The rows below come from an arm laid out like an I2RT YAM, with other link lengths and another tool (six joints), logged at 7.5 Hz.
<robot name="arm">
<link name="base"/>
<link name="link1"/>
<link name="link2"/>
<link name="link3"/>
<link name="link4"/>
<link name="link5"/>
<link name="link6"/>
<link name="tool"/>
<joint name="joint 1" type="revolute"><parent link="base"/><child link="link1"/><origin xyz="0 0 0.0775" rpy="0 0 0"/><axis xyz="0 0 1"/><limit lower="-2.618" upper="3.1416"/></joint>
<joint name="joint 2" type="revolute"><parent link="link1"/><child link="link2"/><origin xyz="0.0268 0.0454 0.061" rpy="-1.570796 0 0"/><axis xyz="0 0 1"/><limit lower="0" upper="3.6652"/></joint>
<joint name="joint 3" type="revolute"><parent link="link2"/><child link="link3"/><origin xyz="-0.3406 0 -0.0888" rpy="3.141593 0 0"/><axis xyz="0 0 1"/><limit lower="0" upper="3.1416"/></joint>
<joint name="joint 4" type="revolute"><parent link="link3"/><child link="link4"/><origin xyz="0.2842 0.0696 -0.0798" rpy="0 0 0"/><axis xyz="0 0 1"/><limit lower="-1.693" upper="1.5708"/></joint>
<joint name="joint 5" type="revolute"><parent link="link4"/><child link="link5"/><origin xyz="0.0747 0.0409 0.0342" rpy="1.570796 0 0"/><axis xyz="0 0 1"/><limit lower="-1.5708" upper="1.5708"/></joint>
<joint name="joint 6" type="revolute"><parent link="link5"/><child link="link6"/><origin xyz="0.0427 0 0.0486" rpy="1.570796 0 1.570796"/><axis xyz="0 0 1"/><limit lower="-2.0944" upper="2.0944"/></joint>
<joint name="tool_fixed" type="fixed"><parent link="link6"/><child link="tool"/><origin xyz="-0.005 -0.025 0.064" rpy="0 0.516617 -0.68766"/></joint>
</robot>
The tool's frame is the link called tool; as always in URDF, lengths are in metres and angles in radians.
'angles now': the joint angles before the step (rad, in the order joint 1, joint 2, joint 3, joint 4, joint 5, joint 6). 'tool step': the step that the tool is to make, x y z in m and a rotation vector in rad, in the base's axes. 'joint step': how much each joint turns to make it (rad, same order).
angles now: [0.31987, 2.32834, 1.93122, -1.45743, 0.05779, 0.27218]
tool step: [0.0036, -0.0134, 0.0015, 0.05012, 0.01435, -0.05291]
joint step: [-0.03808, -0.00292, 0.00097, -0.00274, -0.05419, -0.00032]
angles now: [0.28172, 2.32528, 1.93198, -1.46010, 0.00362, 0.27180]
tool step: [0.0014, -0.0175, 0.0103, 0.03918, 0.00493, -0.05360]
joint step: [-0.04205, -0.02013, 0.00002, -0.01481, -0.04079, 0.00030]
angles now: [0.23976, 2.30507, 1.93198, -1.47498, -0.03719, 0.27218]
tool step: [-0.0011, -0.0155, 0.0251, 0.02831, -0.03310, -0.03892]
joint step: [-0.03355, -0.05117, -0.00023, -0.01240, -0.02099, 0.00002]
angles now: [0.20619, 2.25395, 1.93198, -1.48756, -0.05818, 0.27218]
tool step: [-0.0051, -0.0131, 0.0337, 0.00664, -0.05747, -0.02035]
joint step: [-0.02255, -0.07023, -0.00020, -0.01242, 0.00497, -0.00119]
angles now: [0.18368, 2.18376, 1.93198, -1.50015, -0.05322, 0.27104]
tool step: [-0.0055, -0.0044, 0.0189, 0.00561, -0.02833, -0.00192]
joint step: [-0.00690, -0.04021, -0.00053, -0.01106, 0.00039, -0.00499]
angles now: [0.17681, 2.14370, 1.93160, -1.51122, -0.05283, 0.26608]
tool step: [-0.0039, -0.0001, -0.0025, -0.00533, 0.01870, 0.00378]
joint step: [0.00160, -0.00133, -0.01148, -0.00929, 0.00227, -0.00184]
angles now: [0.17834, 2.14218, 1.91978, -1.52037, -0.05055, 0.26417]
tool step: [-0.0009, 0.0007, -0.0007, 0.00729, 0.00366, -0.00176]
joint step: [0.00001, -0.00128, -0.00470, 0.00113, -0.00801, 0.00040]
